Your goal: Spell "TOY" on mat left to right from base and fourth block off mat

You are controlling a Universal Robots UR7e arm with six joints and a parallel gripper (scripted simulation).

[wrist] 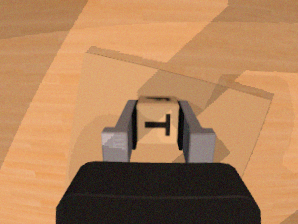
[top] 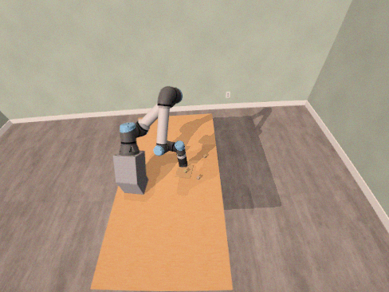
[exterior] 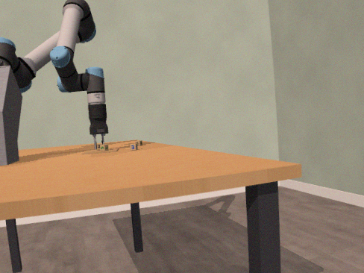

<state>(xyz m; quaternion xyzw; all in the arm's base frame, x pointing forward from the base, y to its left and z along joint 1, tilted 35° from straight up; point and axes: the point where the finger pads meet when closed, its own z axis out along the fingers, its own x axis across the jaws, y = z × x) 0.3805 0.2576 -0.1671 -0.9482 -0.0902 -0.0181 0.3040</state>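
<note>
My gripper is now 1 cm above the T block. Also, from my hand: O block (2 cm ahead, 5 cm to the right, 1 cm below); Y block (14 cm ahead, 10 cm to the right, 1 cm below); tan mat (1 cm ahead, 4 cm to the right, 2 cm below).
</note>
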